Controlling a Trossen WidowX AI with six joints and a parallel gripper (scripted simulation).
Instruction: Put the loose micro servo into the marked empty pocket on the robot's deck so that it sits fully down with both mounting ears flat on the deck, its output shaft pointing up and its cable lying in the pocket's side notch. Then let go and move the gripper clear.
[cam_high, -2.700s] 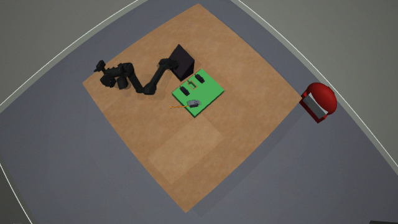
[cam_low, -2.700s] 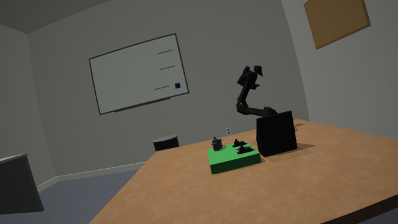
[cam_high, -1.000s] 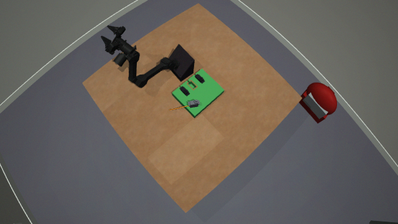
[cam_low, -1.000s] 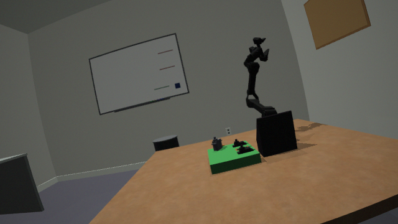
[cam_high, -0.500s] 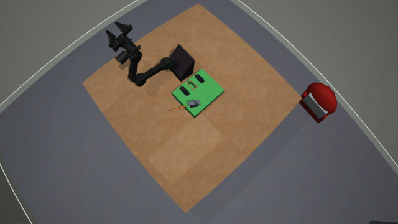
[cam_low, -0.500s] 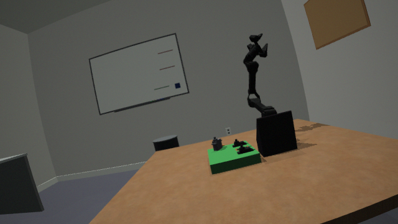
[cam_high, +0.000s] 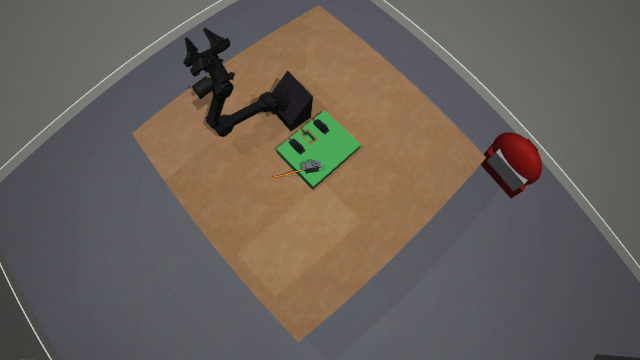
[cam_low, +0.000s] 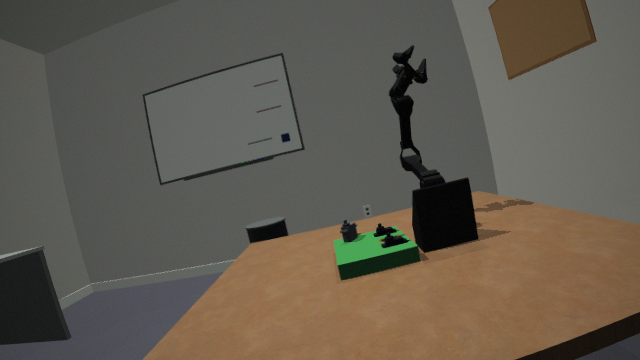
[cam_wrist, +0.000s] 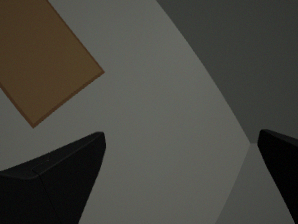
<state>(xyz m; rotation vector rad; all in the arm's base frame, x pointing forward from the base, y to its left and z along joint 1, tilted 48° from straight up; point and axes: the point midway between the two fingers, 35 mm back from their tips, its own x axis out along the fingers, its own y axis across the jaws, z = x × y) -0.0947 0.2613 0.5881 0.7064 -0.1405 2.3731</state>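
Now: the green deck 690 mm below my gripper tip, 440 mm ahead of it and 270 mm to the left of it.
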